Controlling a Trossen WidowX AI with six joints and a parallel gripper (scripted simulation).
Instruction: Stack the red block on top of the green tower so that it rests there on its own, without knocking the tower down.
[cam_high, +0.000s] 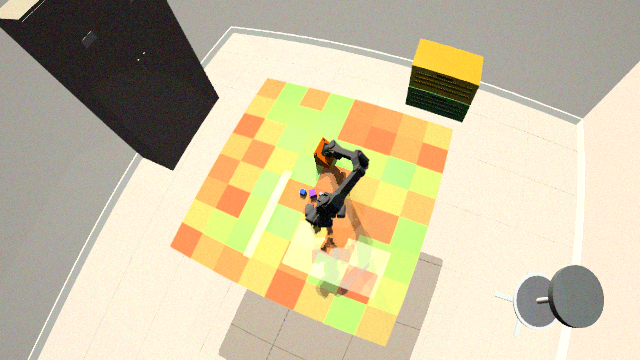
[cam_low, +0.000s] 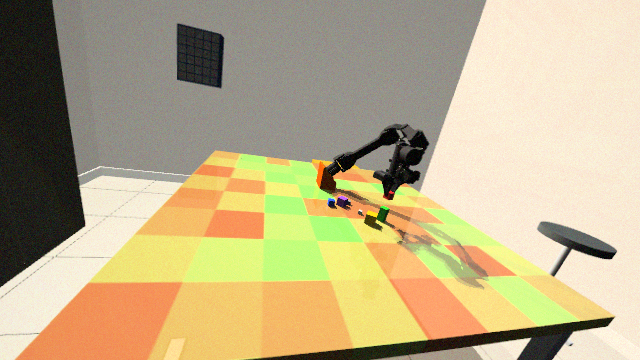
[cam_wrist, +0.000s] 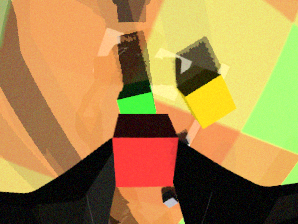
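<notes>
The yellow block lies 90 mm below my gripper tip, 70 mm to the right of it and 20 mm ahead of it. The rest, counted from my gripper tip: purple block 130 mm to the right, 130 mm behind, 90 mm below; white piece 100 mm below, 70 mm to the right, 50 mm behind; red block right at my gripper tip.
</notes>
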